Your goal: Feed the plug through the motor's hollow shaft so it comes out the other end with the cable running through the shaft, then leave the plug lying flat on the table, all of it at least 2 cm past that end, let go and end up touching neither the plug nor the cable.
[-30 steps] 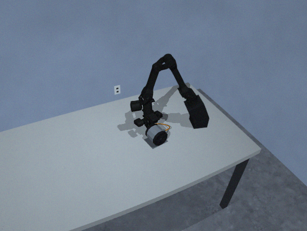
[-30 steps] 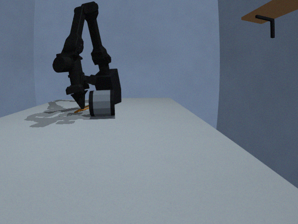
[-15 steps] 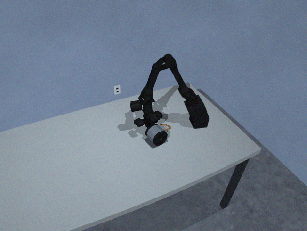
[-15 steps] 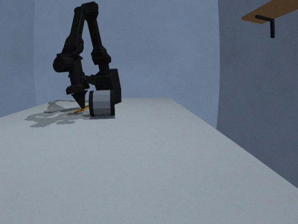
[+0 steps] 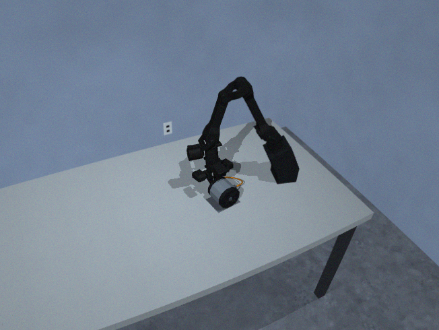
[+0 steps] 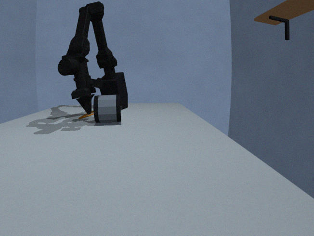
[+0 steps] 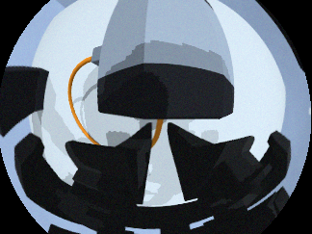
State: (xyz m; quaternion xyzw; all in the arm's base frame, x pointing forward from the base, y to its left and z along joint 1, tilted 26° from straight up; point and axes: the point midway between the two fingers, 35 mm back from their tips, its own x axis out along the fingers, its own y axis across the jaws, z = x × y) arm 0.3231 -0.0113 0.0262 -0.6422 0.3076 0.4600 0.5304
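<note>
My hand is 20 mm past the plug, 120 mm to the right of it and 20 mm above it.
</note>
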